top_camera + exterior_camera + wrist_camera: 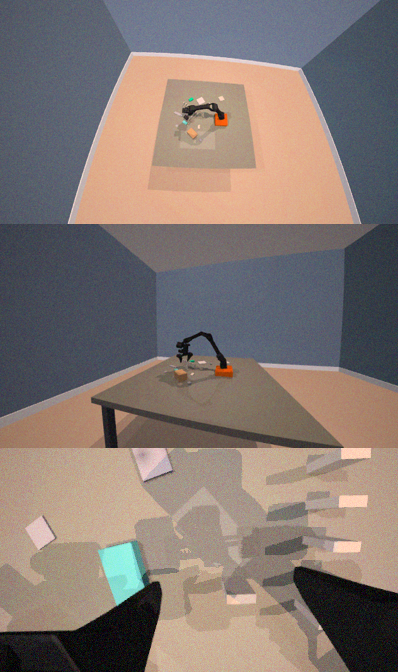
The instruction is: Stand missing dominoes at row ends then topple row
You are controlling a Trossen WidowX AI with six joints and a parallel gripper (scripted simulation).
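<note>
Now: the teal block 6 cm ahead of my gripper tip, 8 cm to the left of it and 7 cm below it. The rest, counted from my gripper tip: tan box (3 cm behind, 24 cm to the left, 5 cm below); green block (4 cm behind, 28 cm to the right, 7 cm below); pale flat bar (15 cm ahead, 5 cm to the right, 8 cm below).
</note>
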